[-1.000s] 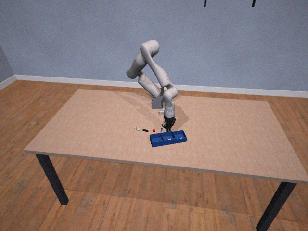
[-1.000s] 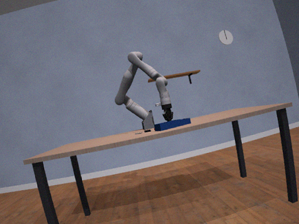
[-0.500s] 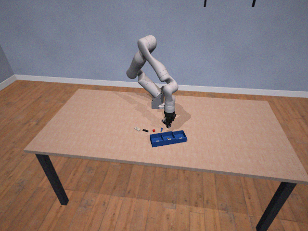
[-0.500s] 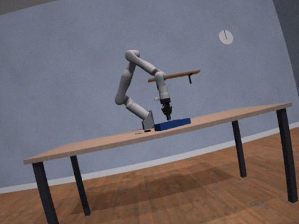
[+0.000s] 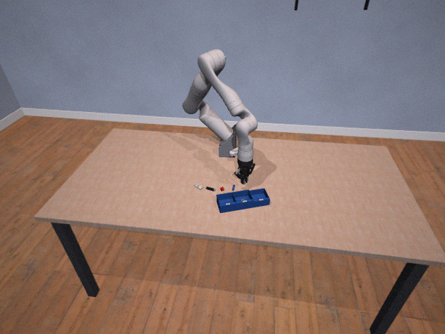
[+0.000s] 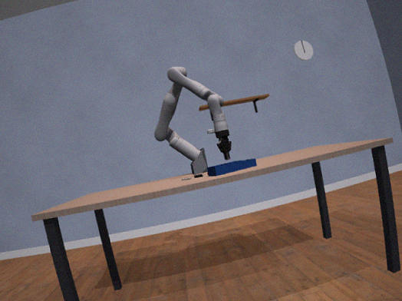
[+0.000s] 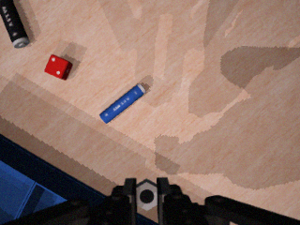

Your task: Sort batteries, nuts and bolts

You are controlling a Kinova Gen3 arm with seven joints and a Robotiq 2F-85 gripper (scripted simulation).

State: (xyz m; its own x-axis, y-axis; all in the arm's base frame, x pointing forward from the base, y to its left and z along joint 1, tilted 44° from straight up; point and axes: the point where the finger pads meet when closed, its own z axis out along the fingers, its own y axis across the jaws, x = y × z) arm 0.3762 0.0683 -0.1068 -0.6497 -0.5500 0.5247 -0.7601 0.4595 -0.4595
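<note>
Now: hand 8 cm short of the blue bin and 6 cm above it. The rest, counted from my hand: brass nut (8 cm ahead, 7 cm below); then grey nut (2 cm below); then blue battery (8 cm below, 6 cm to the right, 2 cm behind).
</note>
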